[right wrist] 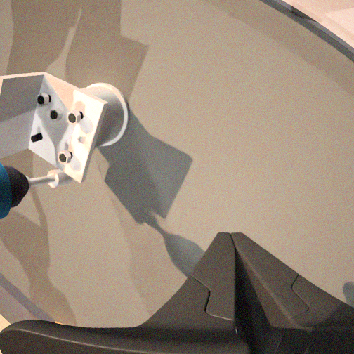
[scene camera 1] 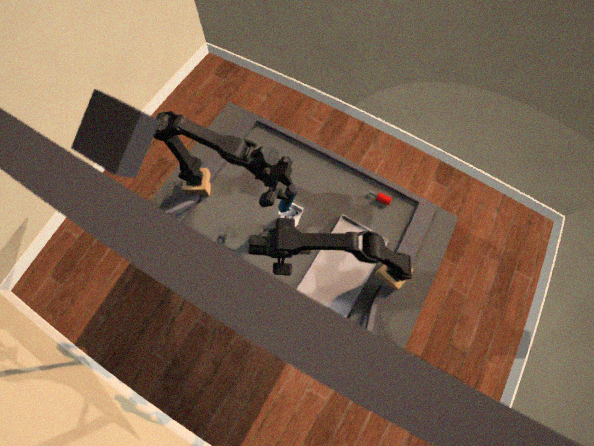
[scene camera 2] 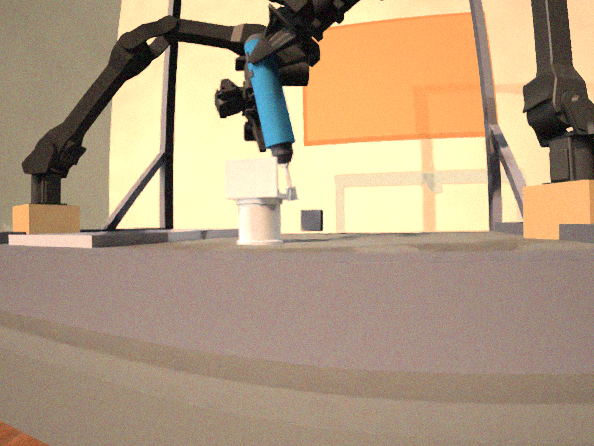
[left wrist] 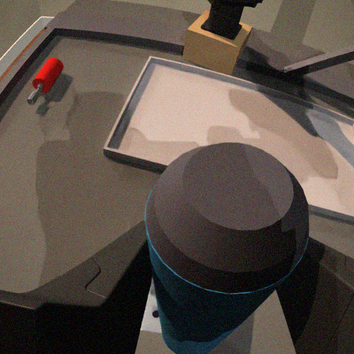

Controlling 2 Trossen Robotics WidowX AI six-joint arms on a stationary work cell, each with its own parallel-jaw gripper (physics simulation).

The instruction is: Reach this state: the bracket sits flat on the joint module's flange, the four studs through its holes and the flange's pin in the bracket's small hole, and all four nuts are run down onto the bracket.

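Seen in the pictures: left gripper, fingertip midpoint: (scene camera 1: 293,195) (scene camera 2: 254,67); right gripper, fingertip midpoint: (scene camera 2: 262,151); left arm's base, origin of the base link: (scene camera 1: 194,178); right arm's base, origin of the base link: (scene camera 1: 396,270).
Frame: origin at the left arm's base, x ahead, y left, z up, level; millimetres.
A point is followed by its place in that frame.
The white bracket (scene camera 1: 297,210) @[x 428, y -156, z 4 mm] (scene camera 2: 251,180) @[x 417, y -142, z 9 mm] (right wrist: 91,129) sits on the upright white joint module (scene camera 2: 259,222) @[x 407, y -145, z -44 mm] (right wrist: 118,116). In the right wrist view, nuts (right wrist: 44,99) (right wrist: 75,117) (right wrist: 65,157) show at three studs; a dark stud (right wrist: 36,137) shows no nut. Whether the nuts touch the bracket is unclear. My left gripper (scene camera 2: 257,52) @[x 410, y -166, z 174 mm] is shut on the blue nut driver (scene camera 2: 271,100) @[x 390, y -143, z 117 mm] (left wrist: 225,270) (right wrist: 5,191), tilted, its white socket (scene camera 2: 291,193) @[x 361, y -159, z -5 mm] (right wrist: 57,178) close beside the bracket's edge. My right gripper (scene camera 2: 261,149) @[x 373, y -322, z 86 mm] (right wrist: 227,243) is shut and empty, near the bracket.
A red-handled tool (scene camera 1: 383,198) @[x 800, y -92, z -40 mm] (left wrist: 50,74) lies on the table in the upper left of the left wrist view. A pale tray (scene camera 2: 50,240) @[x 699, y -204, z -64 mm] (left wrist: 135,162) lies beside the right arm's base. A dark block (scene camera 2: 312,220) @[x 228, y -497, z -40 mm] shows behind the joint module.
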